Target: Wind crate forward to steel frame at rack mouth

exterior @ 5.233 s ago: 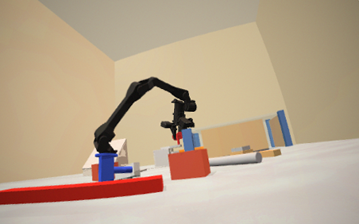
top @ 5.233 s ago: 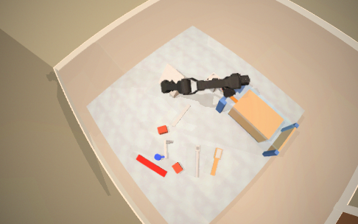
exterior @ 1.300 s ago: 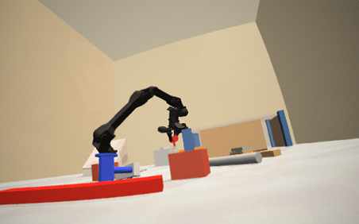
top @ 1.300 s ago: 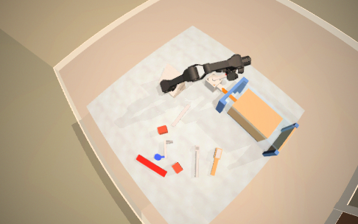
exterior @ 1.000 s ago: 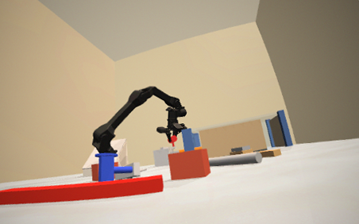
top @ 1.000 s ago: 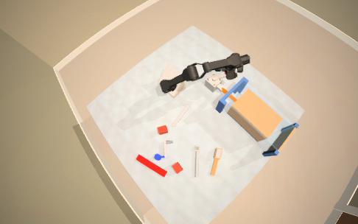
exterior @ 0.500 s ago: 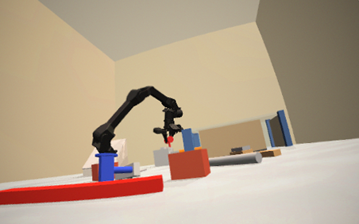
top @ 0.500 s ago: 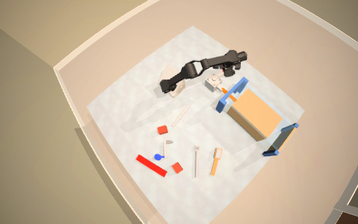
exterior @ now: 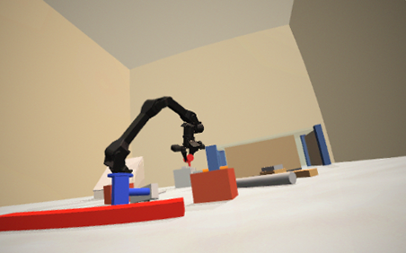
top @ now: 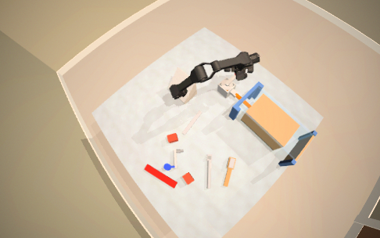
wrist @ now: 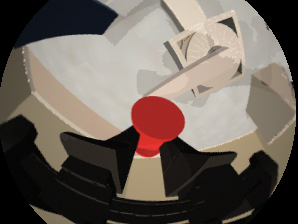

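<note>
Right now the winch handle is 2 cm ahead of my gripper tip, 5 cm to the right of it and 3 cm below it. From my gripper tip the other things lie so: grey winch (1 cm ahead, 12 cm to the right, 10 cm below); then red knob (1 cm ahead, 1 cm to the right); then blue frame post (19 cm ahead, 9 cm to the right, 3 cm below).
</note>
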